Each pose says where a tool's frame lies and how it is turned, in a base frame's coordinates. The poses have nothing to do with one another.
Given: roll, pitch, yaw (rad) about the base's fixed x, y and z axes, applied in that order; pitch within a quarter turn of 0, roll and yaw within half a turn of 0; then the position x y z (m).
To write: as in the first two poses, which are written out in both.
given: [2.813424 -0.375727 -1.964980 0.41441 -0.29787 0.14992]
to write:
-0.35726 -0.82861 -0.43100 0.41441
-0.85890 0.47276 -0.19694 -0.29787
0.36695 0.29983 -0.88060 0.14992
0 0 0 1

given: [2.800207 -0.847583 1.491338 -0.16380 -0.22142 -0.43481]
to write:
0.05253 0.91940 0.38981 -0.16380
0.65971 -0.32499 0.67762 -0.22142
0.74968 0.22157 -0.62361 -0.43481
0 0 0 1

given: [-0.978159 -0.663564 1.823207 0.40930 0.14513 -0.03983]
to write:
-0.19674 -0.66844 -0.71727 0.40930
0.76284 0.35521 -0.54028 0.14513
0.61593 -0.65346 0.44003 -0.03983
0 0 0 1

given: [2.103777 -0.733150 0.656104 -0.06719 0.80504 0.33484]
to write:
0.58879 -0.14676 0.79485 -0.06719
0.45330 -0.75423 -0.47504 0.80504
0.66921 0.64000 -0.37756 0.33484
0 0 0 1

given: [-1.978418 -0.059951 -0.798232 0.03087 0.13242 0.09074]
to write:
0.69672 -0.24550 0.67403 0.03087
-0.71484 -0.31609 0.62378 0.13242
0.05992 -0.91642 -0.39571 0.09074
0 0 0 1

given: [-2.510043 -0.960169 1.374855 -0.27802 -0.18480 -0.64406]
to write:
0.11163 0.88584 -0.45036 -0.27802
0.56241 0.31731 0.76355 -0.18480
0.81929 -0.33852 -0.46278 -0.64406
0 0 0 1

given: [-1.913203 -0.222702 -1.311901 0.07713 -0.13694 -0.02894]
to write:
0.24969 -0.27130 0.92954 0.07713
-0.94280 -0.28707 0.16947 -0.13694
0.22087 -0.91869 -0.32746 -0.02894
0 0 0 1

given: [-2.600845 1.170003 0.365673 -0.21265 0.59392 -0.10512]
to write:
0.36435 -0.13608 -0.92126 -0.21265
0.13951 -0.97013 0.19848 0.59392
-0.92075 -0.20084 -0.33448 -0.10512
0 0 0 1

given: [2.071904 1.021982 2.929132 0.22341 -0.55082 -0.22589]
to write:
-0.50995 -0.63013 0.58557 0.22341
0.11000 0.62738 0.77091 -0.55082
-0.85314 0.45754 -0.25061 -0.22589
0 0 0 1

